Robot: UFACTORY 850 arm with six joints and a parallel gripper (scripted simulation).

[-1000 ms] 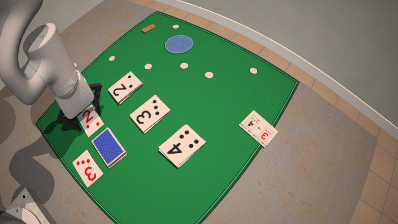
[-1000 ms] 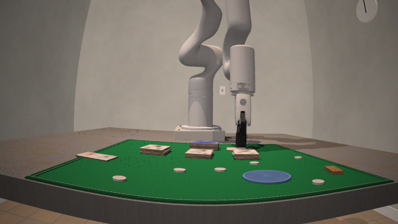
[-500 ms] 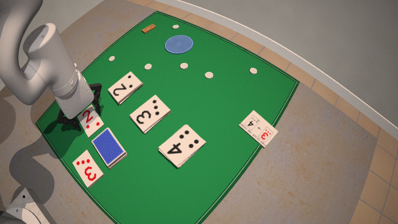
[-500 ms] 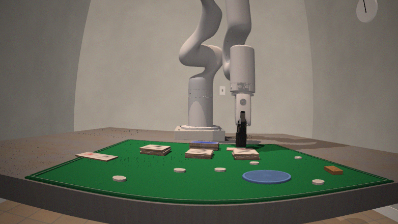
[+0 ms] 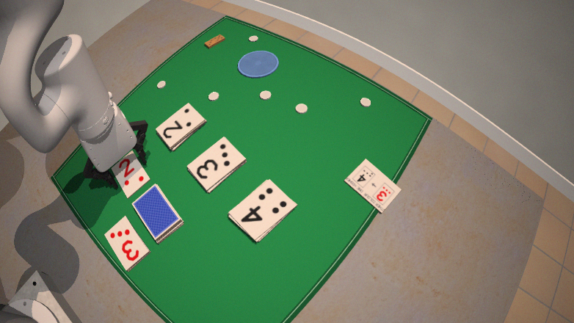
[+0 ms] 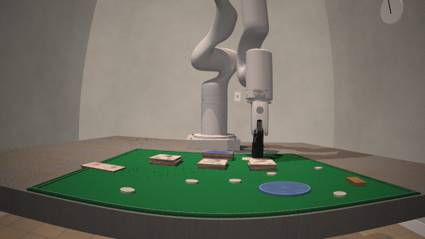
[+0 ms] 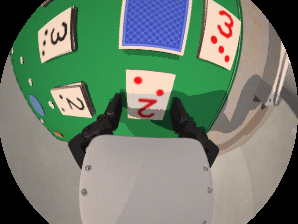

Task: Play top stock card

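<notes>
My hand is 2 cm above the card. The rest, counted from my hand: green card cloth 15 cm ahead, 13 cm to the right, 4 cm below.
</notes>
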